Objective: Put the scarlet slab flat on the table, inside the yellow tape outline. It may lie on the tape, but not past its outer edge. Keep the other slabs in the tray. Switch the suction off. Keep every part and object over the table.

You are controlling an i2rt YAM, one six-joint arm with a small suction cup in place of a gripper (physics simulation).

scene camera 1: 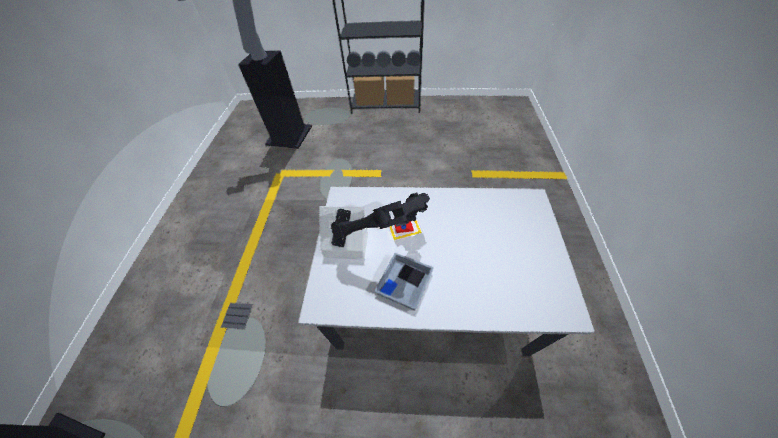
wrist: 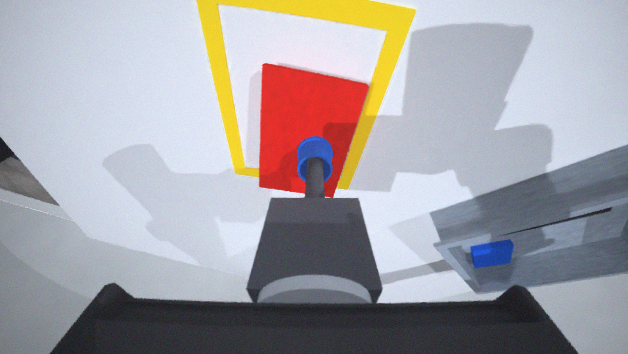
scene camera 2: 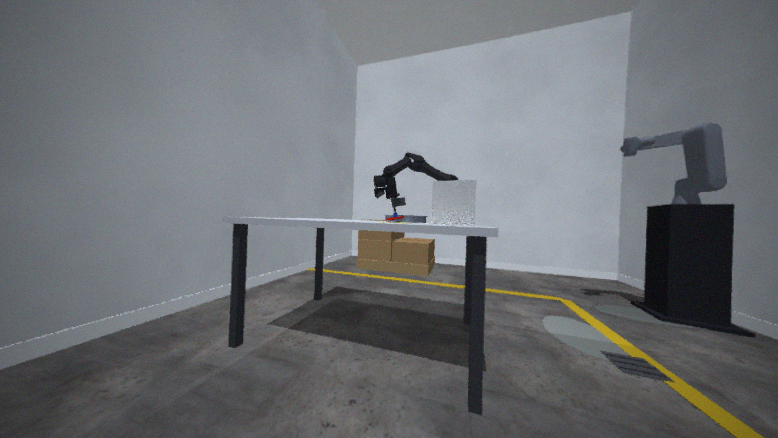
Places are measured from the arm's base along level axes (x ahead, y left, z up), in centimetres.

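Pixels of known places: end effector, tool point: [scene camera 1: 403, 228] [wrist: 314, 146] [scene camera 2: 396, 219]; arm's base, origin of the base link: [scene camera 1: 341, 227] [scene camera 2: 453, 195].
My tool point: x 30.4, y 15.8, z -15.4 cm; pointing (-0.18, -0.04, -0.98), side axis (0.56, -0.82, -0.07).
Observation:
Ahead of a thing's pixels: the offset from my tool point to its top centre. Level surfaces: height alone.
The scarlet slab {dx +0.2, dy +1.1, dz +2.0 cm} [scene camera 1: 409, 228] [scene camera 2: 390, 218] [wrist: 300, 110] hangs from the blue suction cup of my gripper [scene camera 1: 403, 226] [scene camera 2: 395, 214] [wrist: 315, 150]. It looks level and slightly above the table, with its shadow offset to the left in the wrist view. It is mostly over the yellow tape outline [scene camera 1: 408, 236] [wrist: 227, 100]. In the wrist view it overlaps the right strip, and its near end crosses the near strip and appears past that strip's outer edge. The grey tray {dx +6.7, dy -32.9, dz +2.9 cm} [scene camera 1: 424, 288] [scene camera 2: 416, 218] [wrist: 525, 200] holds a blue slab {dx -0.9, dy -37.4, dz -0.9 cm} [scene camera 1: 388, 287] [wrist: 492, 253] and dark slab material {dx +9.5, dy -28.1, dz -0.9 cm} [scene camera 1: 412, 275], partly hidden in the wrist view.
The white table {dz -2.8 cm} [scene camera 1: 506, 261] [scene camera 2: 304, 221] carries the arm's pale base block [scene camera 1: 342, 253] [scene camera 2: 454, 202]. The tray stands close to the outline, on the right in the wrist view. A shelf rack [scene camera 1: 384, 71] and a black pedestal [scene camera 1: 272, 97] [scene camera 2: 688, 261] stand away from the table.

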